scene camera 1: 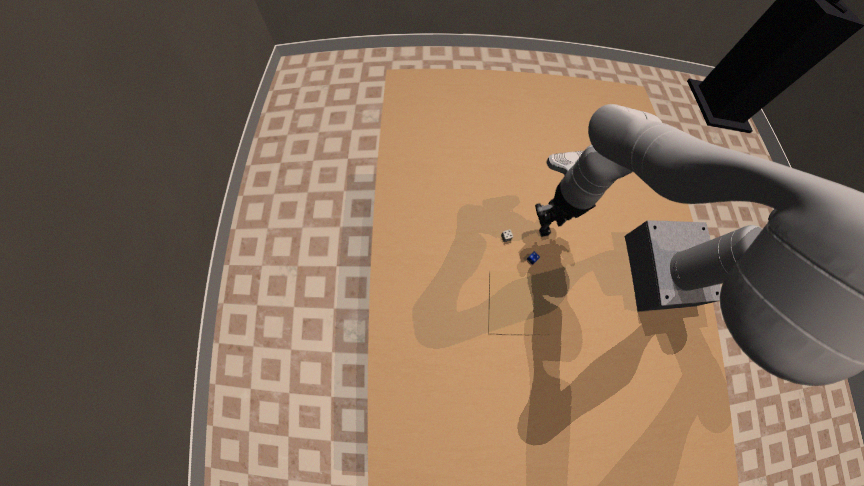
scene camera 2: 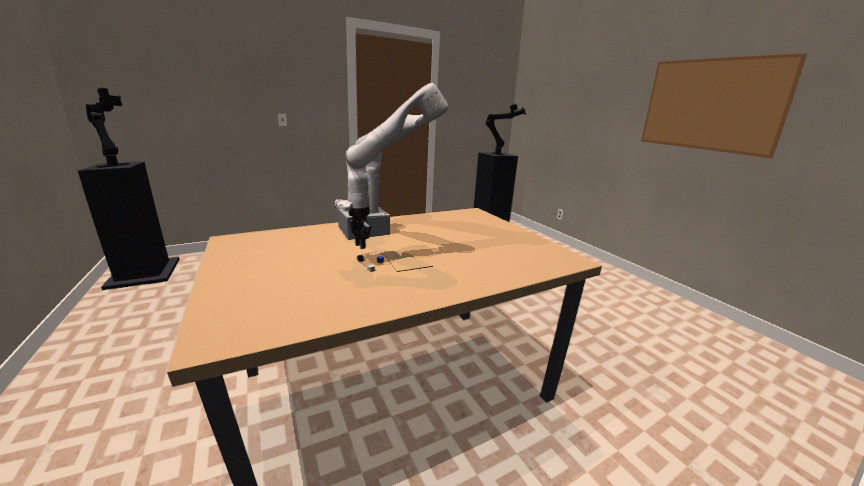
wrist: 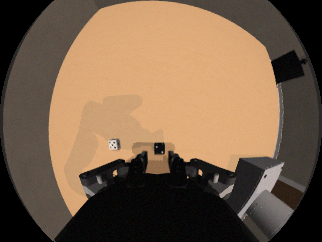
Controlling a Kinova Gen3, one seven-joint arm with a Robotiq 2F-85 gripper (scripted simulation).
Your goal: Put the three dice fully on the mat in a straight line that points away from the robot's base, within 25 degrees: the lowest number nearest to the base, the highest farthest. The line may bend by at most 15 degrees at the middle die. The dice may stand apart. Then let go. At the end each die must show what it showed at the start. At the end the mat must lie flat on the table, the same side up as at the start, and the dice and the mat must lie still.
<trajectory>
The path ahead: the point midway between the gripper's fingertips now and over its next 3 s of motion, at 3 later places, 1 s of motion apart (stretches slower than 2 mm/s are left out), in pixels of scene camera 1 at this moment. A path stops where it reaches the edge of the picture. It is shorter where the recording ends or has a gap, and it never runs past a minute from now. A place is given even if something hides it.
My gripper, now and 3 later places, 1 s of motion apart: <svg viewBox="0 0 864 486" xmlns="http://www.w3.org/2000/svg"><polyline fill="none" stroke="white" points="550,224 547,228 544,232 549,228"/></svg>
</trajectory>
